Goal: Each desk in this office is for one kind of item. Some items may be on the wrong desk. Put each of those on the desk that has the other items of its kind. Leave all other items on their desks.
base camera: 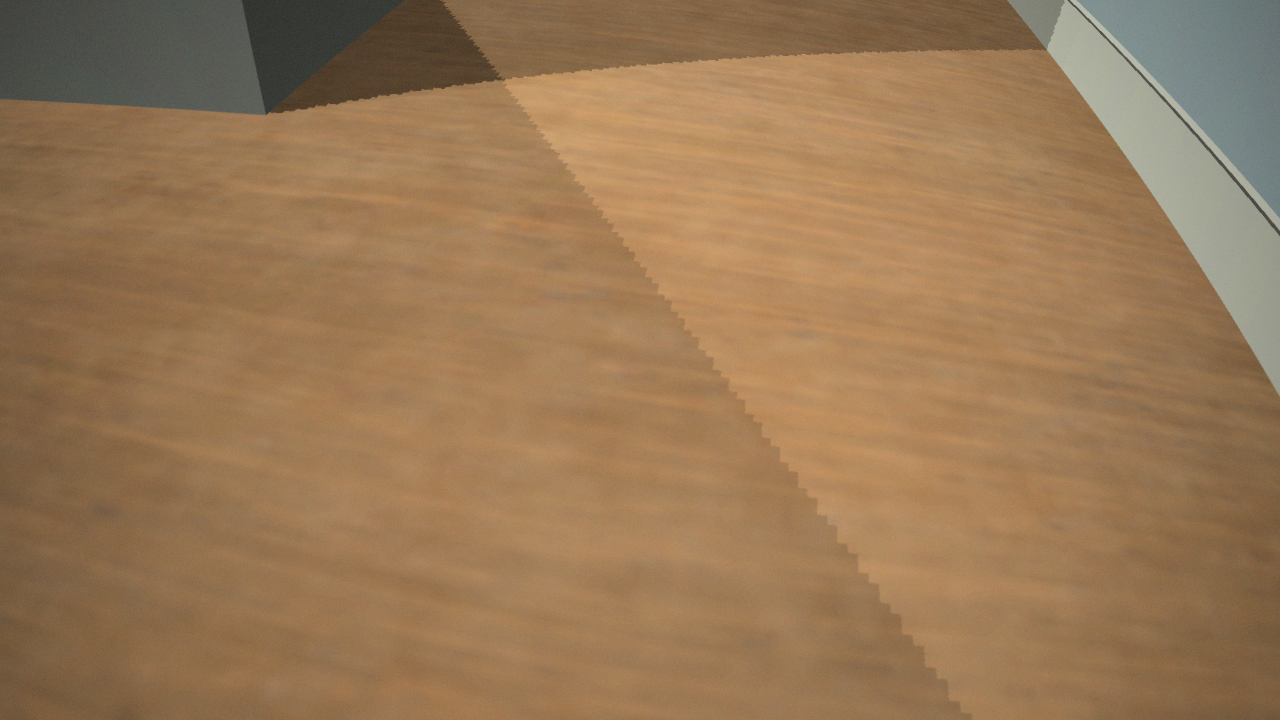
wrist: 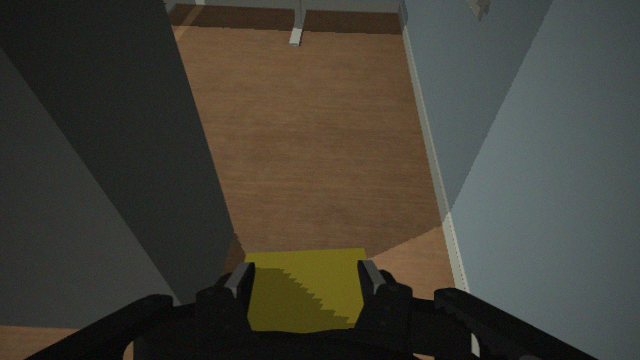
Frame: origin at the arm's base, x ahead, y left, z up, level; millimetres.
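Seen in the pictures: gripper, fingertip midpoint: [wrist: 306, 281].
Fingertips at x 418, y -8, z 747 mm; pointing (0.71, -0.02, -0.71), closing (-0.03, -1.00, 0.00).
Observation:
A point is followed by its place in that frame.
A yellow flat-faced item [wrist: 307, 290] @[x 409, y -8, z 756 mm] sits between the fingertips at the bottom of the wrist view. My gripper [wrist: 306, 281] @[x 418, y -8, z 747 mm] is shut on it, with one finger on each side. What kind of item it is cannot be told from this face. The held item is off the floor, which shows beyond it. Part of a white leg and foot [wrist: 296, 36] @[x 3161, y 8, z -372 mm] of some furniture shows at the far end of the floor in the wrist view. No desk top and no other items of the task show in these views.
A dark grey partition [base camera: 116, 53] @[x 820, y 547, z -334 mm] [wrist: 135, 100] @[x 995, y 348, z 470 mm] stands on the left, its corner at upper left in the base view. A blue wall [base camera: 1208, 71] @[x 821, y -602, z -257 mm] [wrist: 565, 150] @[x 899, y -612, z 371 mm] with a pale baseboard [base camera: 1154, 161] @[x 819, y -588, z -369 mm] [wrist: 430, 145] @[x 1704, y -702, z -321 mm] runs along the right. Wooden floor [base camera: 626, 358] @[x 472, y -12, z -397 mm] [wrist: 315, 125] @[x 2003, y -92, z -396 mm] lies between them.

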